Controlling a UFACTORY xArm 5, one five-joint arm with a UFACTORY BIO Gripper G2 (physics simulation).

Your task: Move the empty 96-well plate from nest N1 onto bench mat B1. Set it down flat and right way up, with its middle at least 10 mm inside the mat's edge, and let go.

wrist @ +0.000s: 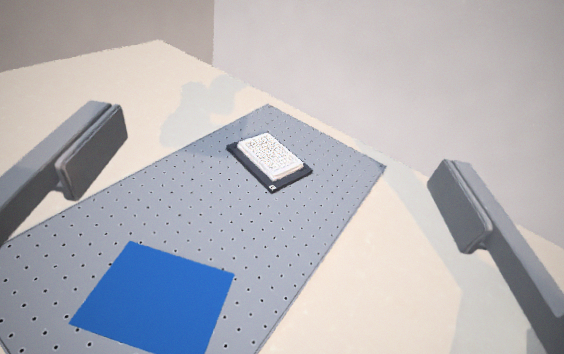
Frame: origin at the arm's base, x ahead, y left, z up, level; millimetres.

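Where they show: hand at its tool point: [286,177].
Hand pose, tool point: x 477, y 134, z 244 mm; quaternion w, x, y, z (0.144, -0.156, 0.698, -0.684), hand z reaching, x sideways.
Note:
Things, the pixels of their top centre, and the offset from my tool point. "spot": a spot on its surface instead. Level surfaces: height alone.
- white 96-well plate at its top centre: [270,152] dx +154, dy -371, dz -298 mm
- dark nest at a spot on its surface: [293,178] spot: dx +81, dy -343, dz -312 mm
- blue bench mat at its surface level: dz -322 mm
- grey perforated board at its surface level: dz -323 mm
- cream table top at its surface level: dz -337 mm
The white 96-well plate [270,155] sits on the dark nest [293,178] toward the far end of the grey perforated board, its dotted top face up. A small white mark shows on the nest's near corner. The blue bench mat [157,300] lies flat on the same board, nearer and to the lower left; its lowest part is cut off by the frame's bottom edge. My gripper [272,179] is wide open, one finger at the left and one at the right of the view. It is above the board and well apart from the plate, with nothing between its fingers.
The grey perforated board [200,220] lies on a cream table top [370,260]. Pale shadows fall on the table behind the board and at the right. Grey walls [400,75] stand beyond the table's far edges.

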